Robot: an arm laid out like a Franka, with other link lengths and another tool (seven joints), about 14 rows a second.
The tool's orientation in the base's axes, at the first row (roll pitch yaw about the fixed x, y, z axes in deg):
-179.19 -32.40 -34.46
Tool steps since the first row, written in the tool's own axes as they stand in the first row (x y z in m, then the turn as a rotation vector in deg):
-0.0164 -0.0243 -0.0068 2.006 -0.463 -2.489
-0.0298 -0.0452 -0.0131 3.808 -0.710 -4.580
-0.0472 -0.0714 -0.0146 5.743 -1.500 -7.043
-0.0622 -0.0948 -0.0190 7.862 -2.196 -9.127
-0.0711 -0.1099 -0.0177 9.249 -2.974 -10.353
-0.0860 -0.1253 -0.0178 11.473 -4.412 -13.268
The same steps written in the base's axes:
-0.0009 0.0300 -0.0028 0.536 0.151 3.182
-0.0013 0.0555 -0.0044 0.988 0.104 5.916
0.0005 0.0860 -0.0121 1.670 0.552 9.041
0.0012 0.1138 -0.0162 2.597 0.724 11.944
0.0040 0.1302 -0.0218 3.447 1.064 13.732
0.0022 0.1501 -0.0296 4.488 2.043 17.402

